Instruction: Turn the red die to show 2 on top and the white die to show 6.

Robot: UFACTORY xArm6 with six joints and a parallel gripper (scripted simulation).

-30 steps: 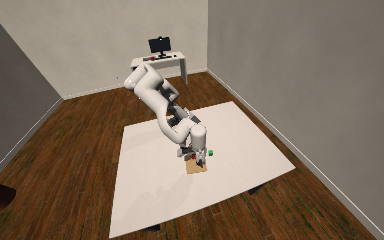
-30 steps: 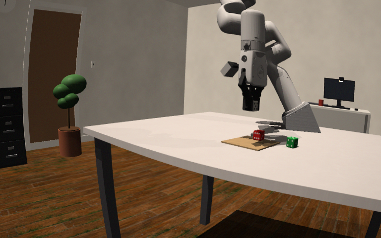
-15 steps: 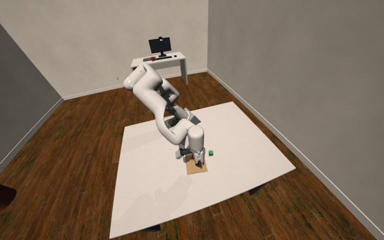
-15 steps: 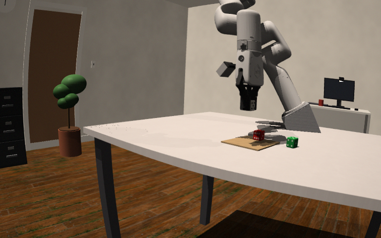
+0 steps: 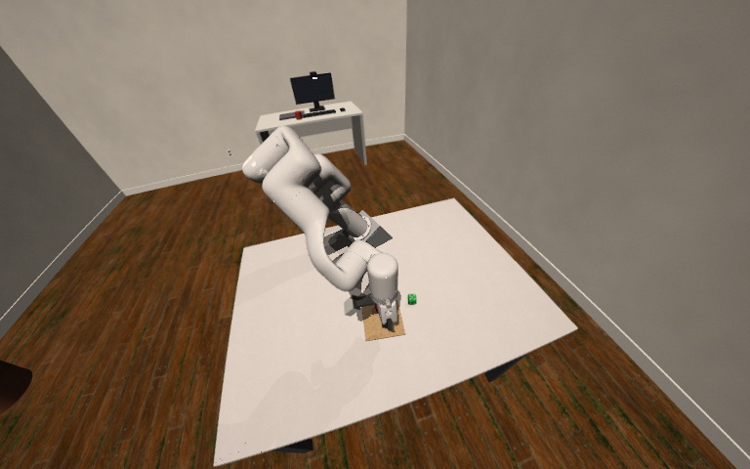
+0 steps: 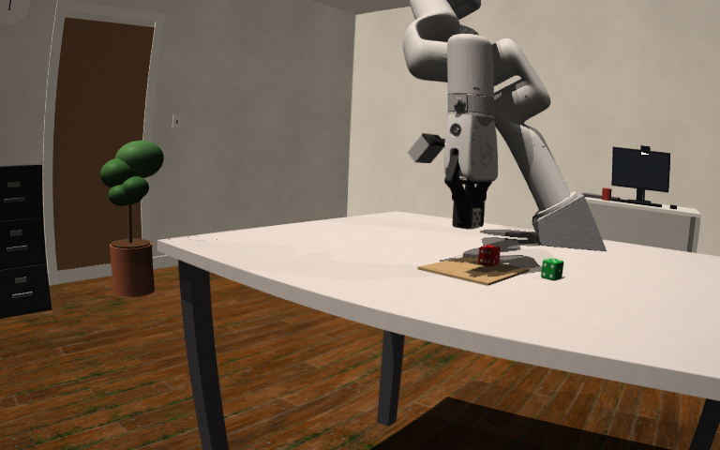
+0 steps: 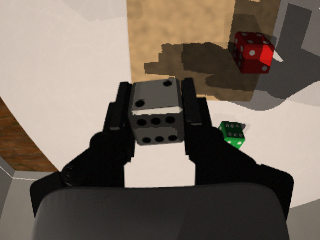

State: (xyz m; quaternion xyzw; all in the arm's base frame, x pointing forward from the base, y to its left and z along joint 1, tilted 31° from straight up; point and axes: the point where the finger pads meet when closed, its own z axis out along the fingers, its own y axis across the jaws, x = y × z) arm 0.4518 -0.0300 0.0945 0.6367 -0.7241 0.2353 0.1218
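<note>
Now: hand 4 cm past the tan mat, 1 cm to the right of it and 9 cm above it. The rest, counted from my hand: red die: 9 cm behind, 1 cm to the left, 8 cm below; then green die: 6 cm behind, 14 cm to the left, 8 cm below; then white die: 1 cm below.
</note>
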